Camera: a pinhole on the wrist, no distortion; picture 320 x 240 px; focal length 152.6 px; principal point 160.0 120.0 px. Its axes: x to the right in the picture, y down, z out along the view. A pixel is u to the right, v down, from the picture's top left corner.
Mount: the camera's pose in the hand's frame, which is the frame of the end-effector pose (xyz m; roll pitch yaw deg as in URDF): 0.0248 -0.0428 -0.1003 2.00 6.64 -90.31
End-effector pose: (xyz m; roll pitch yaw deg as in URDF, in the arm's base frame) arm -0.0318 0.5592 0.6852 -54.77 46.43 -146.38
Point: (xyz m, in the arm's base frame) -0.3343 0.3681 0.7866
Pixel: 258.7 200.8
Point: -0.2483 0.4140 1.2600
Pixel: 277.9 45.3
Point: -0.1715 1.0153 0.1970
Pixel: behind the camera
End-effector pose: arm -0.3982 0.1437 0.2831 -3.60 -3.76 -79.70
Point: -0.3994 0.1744 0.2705
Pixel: 57.7 25.3
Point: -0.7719 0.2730 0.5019
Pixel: 281.3 37.2
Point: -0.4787 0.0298 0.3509
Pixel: 200.2 200.0
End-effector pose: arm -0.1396 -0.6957 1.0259 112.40 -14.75 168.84
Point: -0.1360 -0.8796 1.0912
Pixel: behind the camera
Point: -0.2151 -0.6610 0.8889
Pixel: 217.8 140.9
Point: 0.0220 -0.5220 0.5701
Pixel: 226.0 42.3
